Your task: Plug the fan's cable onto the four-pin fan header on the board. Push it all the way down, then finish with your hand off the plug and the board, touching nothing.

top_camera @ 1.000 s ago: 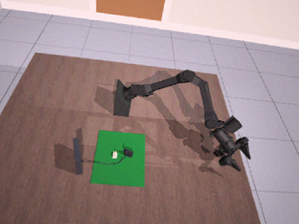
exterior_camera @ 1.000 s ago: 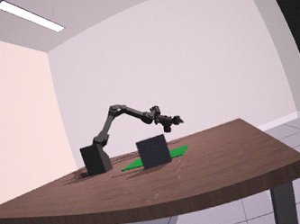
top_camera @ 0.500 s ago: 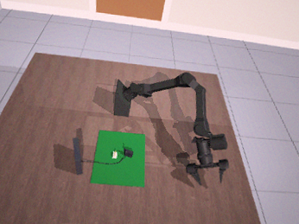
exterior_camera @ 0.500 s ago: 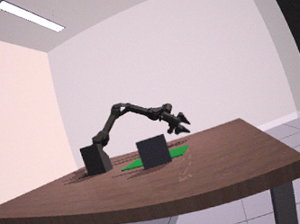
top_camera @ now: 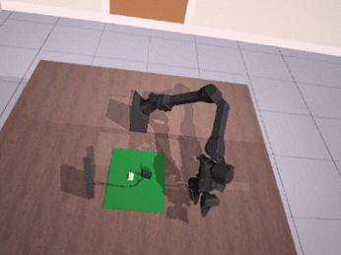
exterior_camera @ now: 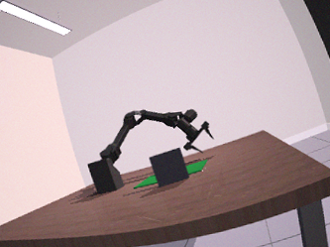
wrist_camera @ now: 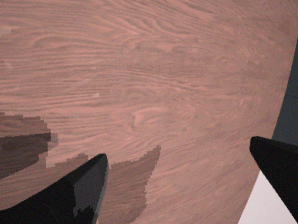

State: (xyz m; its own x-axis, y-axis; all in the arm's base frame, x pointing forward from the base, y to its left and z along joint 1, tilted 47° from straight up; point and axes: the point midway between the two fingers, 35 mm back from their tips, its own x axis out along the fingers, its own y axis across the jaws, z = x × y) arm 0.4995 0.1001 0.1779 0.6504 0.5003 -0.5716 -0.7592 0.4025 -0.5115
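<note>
Right now the dark fan plug is 19 cm to the right of my gripper tip, 19 cm behind it and 3 cm below it. From my gripper tip the other things lie so: green board 23 cm to the right, 19 cm behind, 7 cm below; then white four-pin fan header 26 cm to the right, 19 cm behind, 5 cm below; then dark fan 42 cm to the right, 15 cm behind, 1 cm above.
</note>
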